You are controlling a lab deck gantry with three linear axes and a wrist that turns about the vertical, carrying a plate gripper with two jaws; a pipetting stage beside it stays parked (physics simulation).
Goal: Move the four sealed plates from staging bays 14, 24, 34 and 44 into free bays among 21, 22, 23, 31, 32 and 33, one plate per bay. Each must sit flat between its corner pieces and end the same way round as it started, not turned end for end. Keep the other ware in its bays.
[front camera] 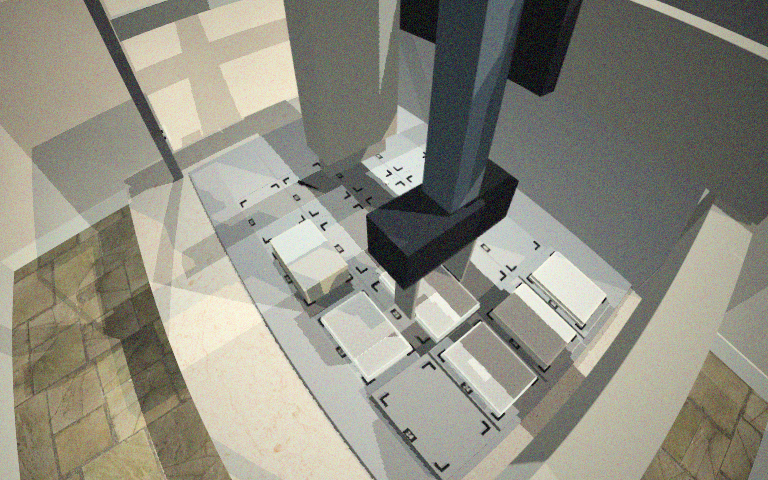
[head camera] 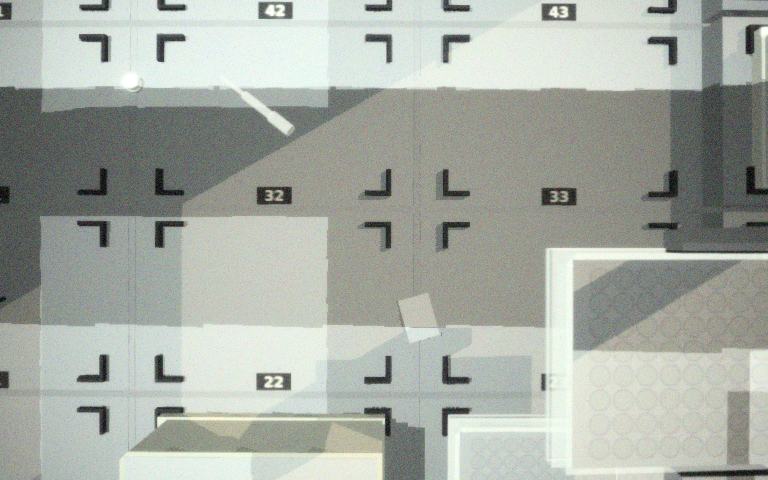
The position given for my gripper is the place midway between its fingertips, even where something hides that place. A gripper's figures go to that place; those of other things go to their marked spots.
Scene:
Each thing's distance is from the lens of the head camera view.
my gripper (head camera: 709, 356): 0.21 m
white pen-like tool (head camera: 273, 117): 0.25 m

